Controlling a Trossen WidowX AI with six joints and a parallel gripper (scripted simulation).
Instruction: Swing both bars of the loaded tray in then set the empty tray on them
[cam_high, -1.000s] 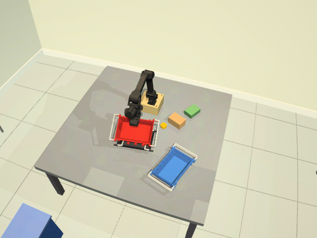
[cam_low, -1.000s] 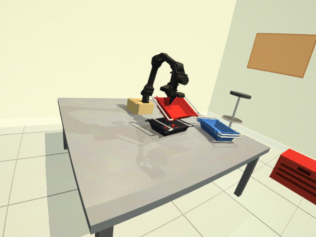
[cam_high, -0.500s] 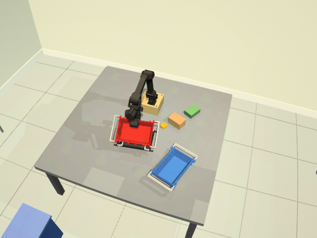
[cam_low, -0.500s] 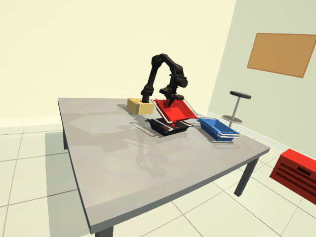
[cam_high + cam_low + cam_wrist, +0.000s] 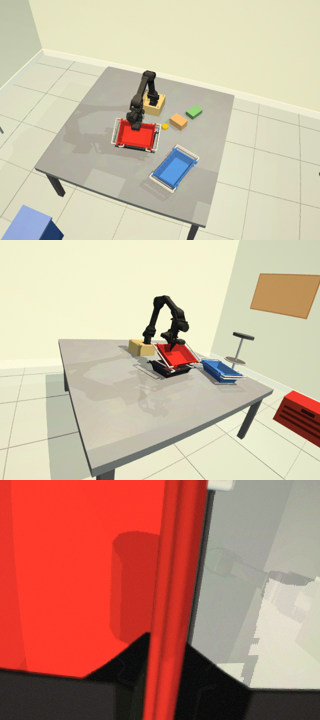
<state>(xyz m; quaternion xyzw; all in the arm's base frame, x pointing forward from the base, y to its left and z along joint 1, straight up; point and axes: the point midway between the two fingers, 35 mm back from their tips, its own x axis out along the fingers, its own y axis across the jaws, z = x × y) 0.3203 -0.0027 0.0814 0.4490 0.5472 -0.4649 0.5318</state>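
The red tray lies 8 cm ahead of my gripper tip, 1 cm to the left of it and 1 cm below it. From my gripper tip the other things lie so: orange block: 25 cm behind, 25 cm to the left, 11 cm below; then green block: 41 cm behind, 34 cm to the left, 12 cm below; then yellow disc: 18 cm behind, 16 cm to the left, 13 cm below.
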